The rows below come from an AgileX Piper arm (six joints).
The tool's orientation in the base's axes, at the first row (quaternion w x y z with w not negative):
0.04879 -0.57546 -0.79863 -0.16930
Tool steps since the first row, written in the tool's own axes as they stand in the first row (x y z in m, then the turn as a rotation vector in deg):
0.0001 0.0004 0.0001 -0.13 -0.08 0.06
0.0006 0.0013 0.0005 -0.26 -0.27 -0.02
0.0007 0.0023 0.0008 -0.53 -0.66 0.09
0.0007 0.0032 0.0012 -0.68 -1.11 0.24
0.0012 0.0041 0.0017 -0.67 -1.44 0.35
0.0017 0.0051 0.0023 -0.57 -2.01 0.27
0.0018 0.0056 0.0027 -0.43 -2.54 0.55
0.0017 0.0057 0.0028 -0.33 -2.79 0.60
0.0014 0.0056 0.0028 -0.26 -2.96 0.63
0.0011 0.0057 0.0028 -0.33 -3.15 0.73
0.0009 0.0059 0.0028 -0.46 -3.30 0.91
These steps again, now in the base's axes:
0.0004 0.0002 0.0000 -0.02 -0.12 -0.11
0.0011 0.0011 0.0000 -0.17 -0.32 -0.11
0.0020 0.0015 -0.0001 -0.43 -0.63 -0.37
0.0029 0.0019 -0.0002 -0.78 -0.85 -0.65
0.0036 0.0028 -0.0004 -1.08 -0.89 -0.82
0.0045 0.0037 -0.0006 -1.66 -0.99 -0.84
0.0050 0.0041 -0.0008 -2.17 -0.92 -1.18
0.0051 0.0040 -0.0009 -2.43 -0.88 -1.25
0.0051 0.0037 -0.0010 -2.61 -0.86 -1.30
0.0053 0.0035 -0.0011 -2.75 -0.94 -1.45
0.0055 0.0034 -0.0011 -2.83 -1.04 -1.69

